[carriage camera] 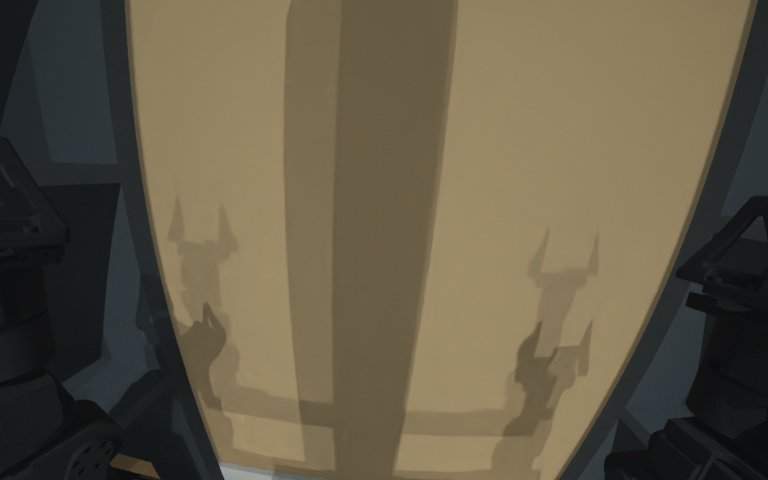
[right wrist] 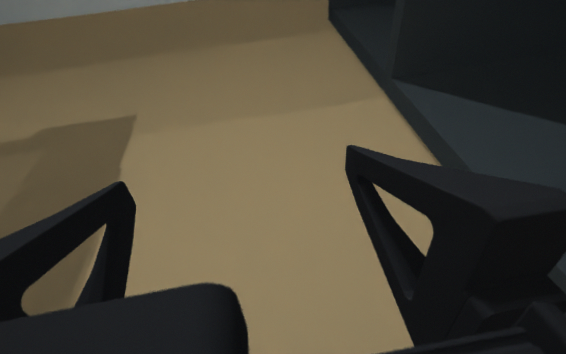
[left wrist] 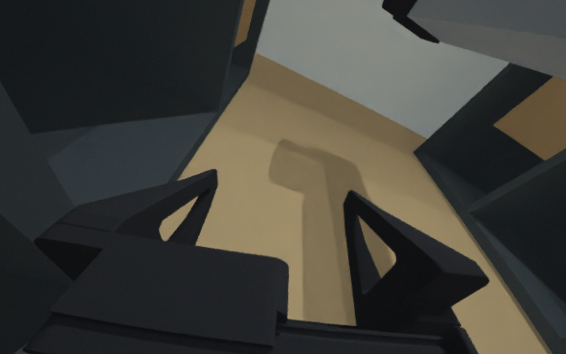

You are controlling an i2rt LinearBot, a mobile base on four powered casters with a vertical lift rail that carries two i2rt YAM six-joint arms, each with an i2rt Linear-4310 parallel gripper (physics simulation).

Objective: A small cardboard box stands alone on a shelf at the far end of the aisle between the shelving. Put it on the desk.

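Frame: origin at the left arm's base, x ahead, y left, z up, level; metres.
Seen in the pictures: left gripper, fingertip midpoint: (left wrist: pixel 282 187); right gripper, fingertip midpoint: (right wrist: pixel 241 174).
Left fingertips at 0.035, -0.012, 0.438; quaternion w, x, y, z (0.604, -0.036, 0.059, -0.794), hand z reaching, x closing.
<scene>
Offsets run from my left fingertips to a thing's top centre, as dx, dy, dz. "spot": to the spot under its first point. Level surfaces: height alone.
My left gripper (left wrist: pixel 282 187) is open and empty over the tan floor. My right gripper (right wrist: pixel 241 174) is open and empty over the floor too. In the carriage view, parts of both grippers show at the left and right edges. An orange-brown surface, like cardboard, @[spot: -0.196, -0.942, +0.593] (left wrist: pixel 539 120) shows inside the shelving at the right of the left wrist view. A narrow strip of similar colour @[spot: +0.009, +0.162, +0.621] (left wrist: pixel 245 22) shows at the top, left of the middle, and another patch @[spot: +0.102, +0.190, -0.661] (carriage camera: pixel 135 465) at the bottom left of the carriage view. I cannot tell whether any is the small box. The desk does not show.
Dark shelving (carriage camera: pixel 127 226) (left wrist: pixel 125 65) (right wrist: pixel 480 55) lines the aisle on both sides. A pale grey surface @[dz +1.430] (left wrist: pixel 340 55) lies beyond the tan floor (carriage camera: pixel 538 141) (left wrist: pixel 235 200) (right wrist: pixel 250 225). A grey body with a black edge (left wrist: pixel 490 35) hangs into the left wrist view's top right. Arm shadows fall on the floor.
</scene>
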